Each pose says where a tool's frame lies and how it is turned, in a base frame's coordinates. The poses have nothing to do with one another.
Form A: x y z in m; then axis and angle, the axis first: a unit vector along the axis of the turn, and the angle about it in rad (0 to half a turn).
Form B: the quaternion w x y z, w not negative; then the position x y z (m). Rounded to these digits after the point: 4 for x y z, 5 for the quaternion.
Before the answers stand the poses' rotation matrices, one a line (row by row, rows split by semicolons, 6 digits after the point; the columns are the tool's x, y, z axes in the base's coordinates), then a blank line. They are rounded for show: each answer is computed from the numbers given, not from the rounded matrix.
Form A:
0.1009, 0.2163, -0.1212, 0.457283, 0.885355, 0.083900, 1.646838
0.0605, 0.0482, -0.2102, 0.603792, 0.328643, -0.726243, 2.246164
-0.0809, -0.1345, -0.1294, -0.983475, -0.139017, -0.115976, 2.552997
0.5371, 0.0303, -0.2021, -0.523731, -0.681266, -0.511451, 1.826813
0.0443, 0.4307, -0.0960, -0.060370, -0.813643, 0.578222, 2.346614
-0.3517, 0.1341, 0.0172, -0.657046, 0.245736, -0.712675, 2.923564
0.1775, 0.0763, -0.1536, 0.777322, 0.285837, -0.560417, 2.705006
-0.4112, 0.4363, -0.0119, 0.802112, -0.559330, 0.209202, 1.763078
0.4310, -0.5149, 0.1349, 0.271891, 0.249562, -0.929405, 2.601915
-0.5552, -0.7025, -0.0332, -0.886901, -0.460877, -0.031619, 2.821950
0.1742, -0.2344, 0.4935, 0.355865, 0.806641, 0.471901, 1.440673
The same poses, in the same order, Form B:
0.149025 0.351956 0.924077; 0.519272 0.767433 -0.376037; -0.841516 0.535886 -0.068394
-0.032699 0.889305 -0.456145; -0.244327 -0.449654 -0.859136; -0.969141 0.083355 0.231985
0.939963 0.314822 0.131744; 0.186043 -0.796322 0.575551; 0.286107 -0.516487 -0.807084
0.090524 0.941933 -0.323368; -0.047629 0.328424 0.943329; 0.994755 -0.069993 0.074593
-0.694103 -0.329245 -0.640171; 0.496281 0.425324 -0.756839; 0.521465 -0.843029 -0.131821
-0.123128 -0.164942 0.978588; -0.473252 -0.856983 -0.203991; 0.872280 -0.488236 0.027460
0.245583 0.660506 -0.709522; 0.186562 -0.750458 -0.634040; -0.951254 0.023339 -0.307525
0.575235 -0.739728 -0.349152; -0.329035 0.181537 -0.926704; 0.748893 0.647956 -0.138970
-0.720531 0.603647 -0.341239; -0.351520 -0.742164 -0.570637; -0.597719 -0.291210 0.746946
0.583995 0.806735 -0.090155; 0.786864 -0.535292 0.307095; 0.199485 -0.250282 -0.947399
0.239964 -0.218103 0.945964; 0.717719 0.695997 -0.021594; -0.653679 0.684119 0.323551

0.67972, 0.33541, 0.64938, 0.06154, 0.1009, 0.2163, -0.1212
0.43291, 0.54428, 0.29625, -0.65466, 0.0605, 0.0482, -0.2102
0.29007, -0.94119, -0.13304, -0.11099, -0.0809, -0.1345, -0.1294
0.61105, -0.41458, -0.53928, -0.40486, 0.5371, 0.0303, -0.2021
0.38710, -0.05566, -0.75021, 0.53314, 0.0443, 0.4307, -0.0960
0.10880, -0.65315, 0.24428, -0.70844, -0.3517, 0.1341, 0.0172
0.21656, 0.75888, 0.27905, -0.54712, 0.1775, 0.0763, -0.1536
0.63596, 0.61900, -0.43165, 0.16145, -0.4112, 0.4363, -0.0119
0.26658, 0.26205, 0.24053, -0.89577, 0.4310, -0.5149, 0.1349
0.15914, -0.87560, -0.45500, -0.03122, -0.5552, -0.7025, -0.0332
0.75158, 0.23474, 0.53209, 0.31128, 0.1742, -0.2344, 0.4935

